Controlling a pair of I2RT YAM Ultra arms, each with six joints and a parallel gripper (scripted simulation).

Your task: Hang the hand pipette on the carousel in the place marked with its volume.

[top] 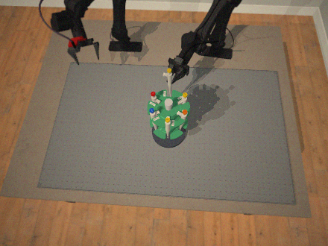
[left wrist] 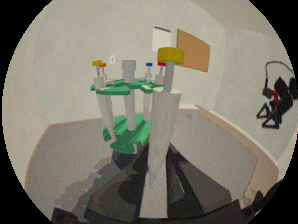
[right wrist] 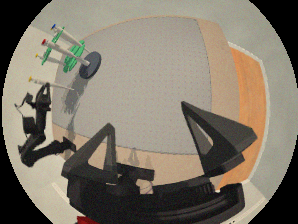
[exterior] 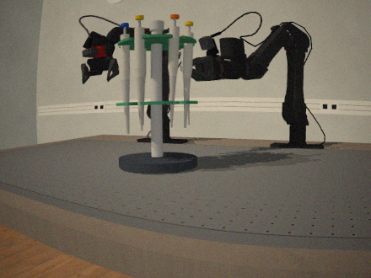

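Right now my left hand is 10 mm to the left of the pipette and 20 mm above it.
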